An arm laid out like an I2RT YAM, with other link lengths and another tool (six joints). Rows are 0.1 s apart.
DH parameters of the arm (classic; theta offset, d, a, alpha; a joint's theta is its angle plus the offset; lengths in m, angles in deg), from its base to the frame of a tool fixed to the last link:
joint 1: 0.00 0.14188 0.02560 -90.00
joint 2: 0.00 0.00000 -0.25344 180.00
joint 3: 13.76 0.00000 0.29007 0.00
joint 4: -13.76 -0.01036 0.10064 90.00
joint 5: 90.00 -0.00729 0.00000 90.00
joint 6: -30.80 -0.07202 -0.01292 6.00
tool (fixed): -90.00 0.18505 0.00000 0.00
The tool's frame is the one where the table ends.
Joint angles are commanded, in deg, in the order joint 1, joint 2, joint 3, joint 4, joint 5, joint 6. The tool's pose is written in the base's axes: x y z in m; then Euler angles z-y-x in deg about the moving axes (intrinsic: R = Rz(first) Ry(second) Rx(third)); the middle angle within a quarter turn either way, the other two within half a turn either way. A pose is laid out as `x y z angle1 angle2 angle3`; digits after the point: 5 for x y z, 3 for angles.
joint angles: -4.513, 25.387, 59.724, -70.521, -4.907, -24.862
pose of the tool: 0.16740 0.03004 0.34838 72.245 -33.762 129.880
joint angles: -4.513, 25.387, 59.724, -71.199, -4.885, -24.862
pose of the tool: 0.16600 0.03011 0.34632 71.790 -33.591 130.668
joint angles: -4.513, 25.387, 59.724, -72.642, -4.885, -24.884
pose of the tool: 0.16292 0.03035 0.34200 70.884 -33.222 132.337
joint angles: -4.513, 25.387, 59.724, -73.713, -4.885, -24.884
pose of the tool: 0.16057 0.03053 0.33885 70.210 -32.946 133.572
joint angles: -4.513, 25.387, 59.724, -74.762, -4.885, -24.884
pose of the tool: 0.15822 0.03072 0.33581 69.559 -32.664 134.774
